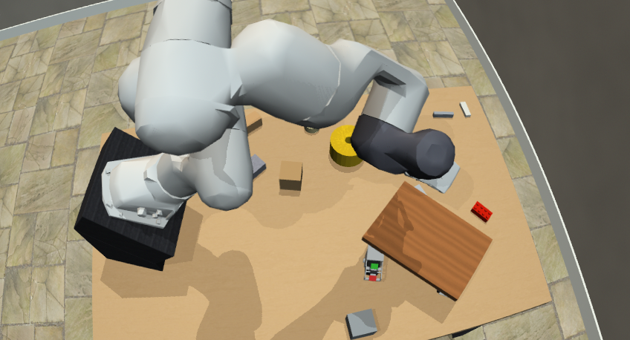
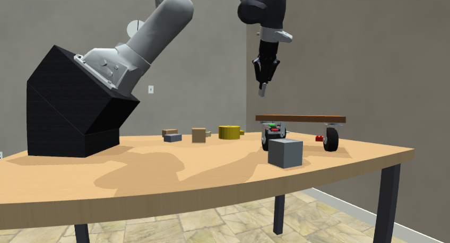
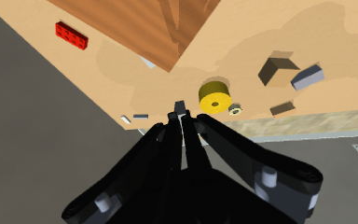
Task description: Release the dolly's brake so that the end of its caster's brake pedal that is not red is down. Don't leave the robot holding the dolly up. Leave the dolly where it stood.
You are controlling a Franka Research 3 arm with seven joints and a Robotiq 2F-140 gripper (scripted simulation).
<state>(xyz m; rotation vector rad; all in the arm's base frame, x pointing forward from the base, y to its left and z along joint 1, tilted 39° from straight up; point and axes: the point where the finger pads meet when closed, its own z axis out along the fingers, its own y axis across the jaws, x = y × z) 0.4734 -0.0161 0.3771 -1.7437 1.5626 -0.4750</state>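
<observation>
Now: hand 14 cm past the brake pedal, 20 cm to the left of it and 16 cm above it. From my hand the other things lie so: yellow cylinder: 4 cm behind, 20 cm to the left, 21 cm below; then tan cube: 23 cm behind, 16 cm to the left, 21 cm below; then red brick: 26 cm ahead, 15 cm to the right, 22 cm below.
</observation>
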